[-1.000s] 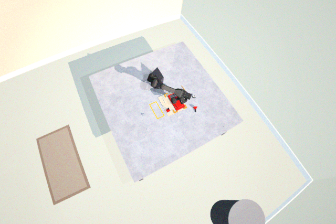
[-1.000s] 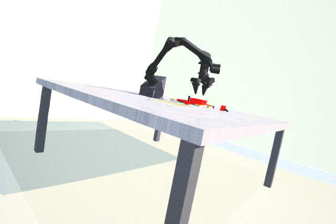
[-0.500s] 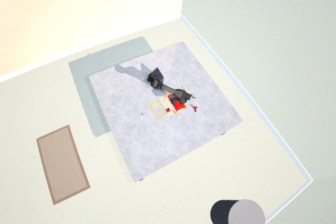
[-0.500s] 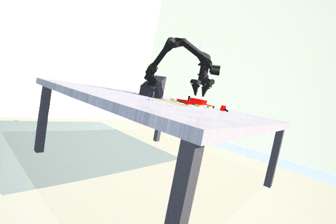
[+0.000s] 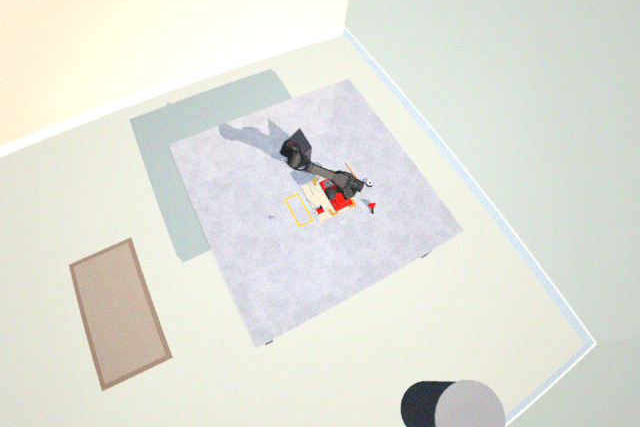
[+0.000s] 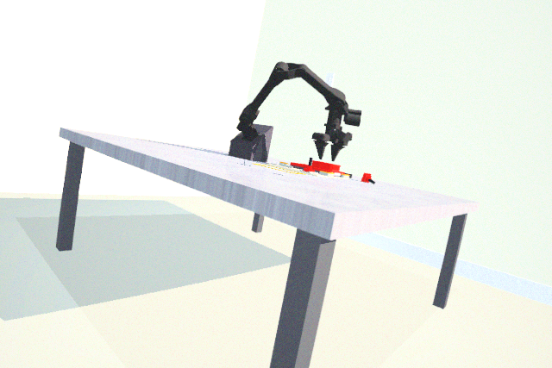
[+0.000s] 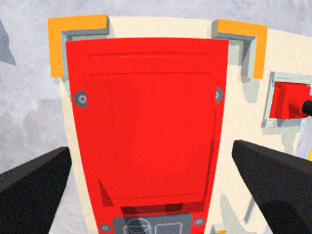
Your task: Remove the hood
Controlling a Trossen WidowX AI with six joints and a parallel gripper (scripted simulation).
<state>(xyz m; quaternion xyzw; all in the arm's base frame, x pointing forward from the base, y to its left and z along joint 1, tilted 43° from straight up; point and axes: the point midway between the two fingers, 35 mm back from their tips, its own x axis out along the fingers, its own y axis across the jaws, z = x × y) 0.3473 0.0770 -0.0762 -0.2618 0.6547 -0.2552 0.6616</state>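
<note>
Right now my gripper tip is 2 cm above the hood. From my gripper tip the other things lie so: thin stick 16 cm to the left, 11 cm behind, 6 cm below.
</note>
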